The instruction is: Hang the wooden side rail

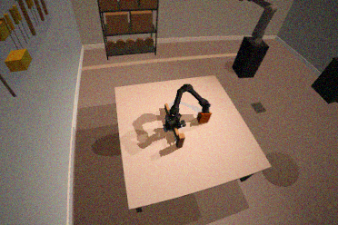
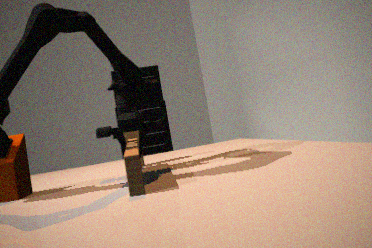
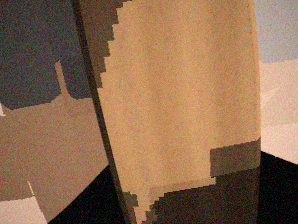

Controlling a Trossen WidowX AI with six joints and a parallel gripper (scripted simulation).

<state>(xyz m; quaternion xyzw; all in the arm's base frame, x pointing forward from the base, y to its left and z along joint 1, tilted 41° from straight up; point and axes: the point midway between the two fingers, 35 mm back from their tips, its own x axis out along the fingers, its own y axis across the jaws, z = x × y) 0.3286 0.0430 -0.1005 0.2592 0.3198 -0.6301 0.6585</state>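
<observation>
Now: the wooden headboard post 140 mm to the left of my gripper tip, 40 mm above it and 10 mm behind it.
</observation>
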